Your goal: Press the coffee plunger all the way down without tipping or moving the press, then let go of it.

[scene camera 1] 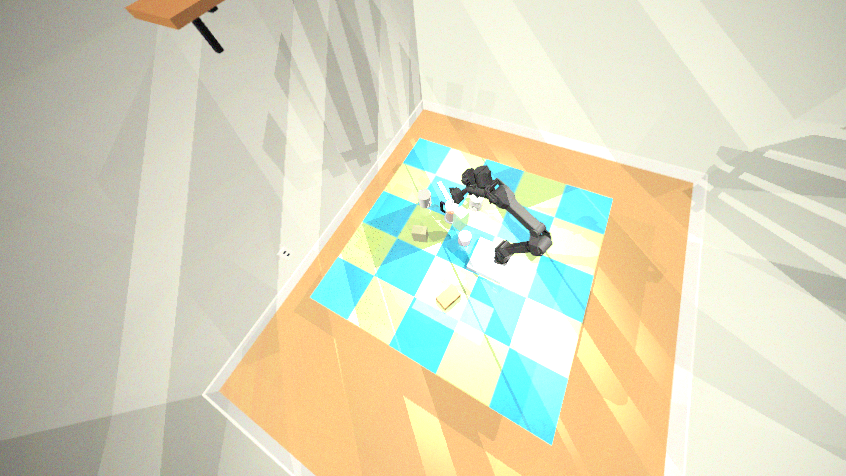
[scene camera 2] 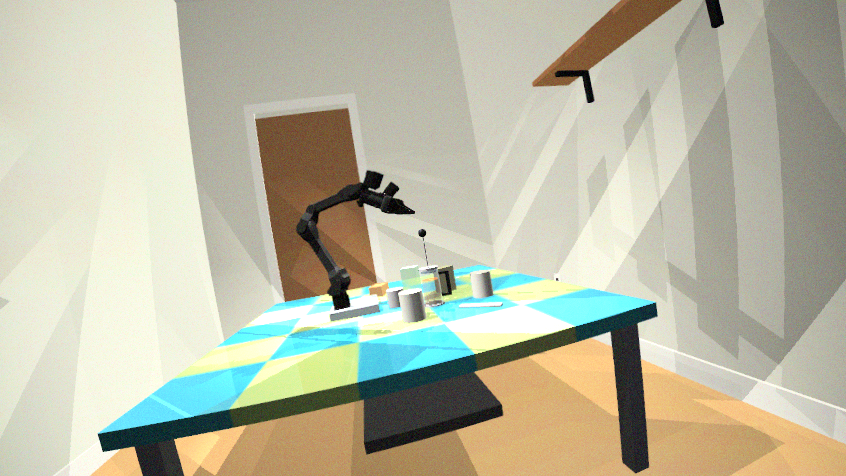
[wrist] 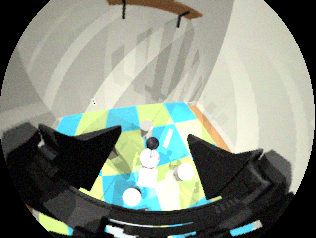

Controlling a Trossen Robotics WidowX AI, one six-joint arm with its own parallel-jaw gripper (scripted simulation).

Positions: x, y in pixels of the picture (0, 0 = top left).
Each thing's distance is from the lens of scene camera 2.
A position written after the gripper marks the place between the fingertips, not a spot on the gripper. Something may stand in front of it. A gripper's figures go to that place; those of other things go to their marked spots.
gripper (scene camera 2: 412, 212): 1.18 m
coffee press (scene camera 2: 429, 275): 1.15 m
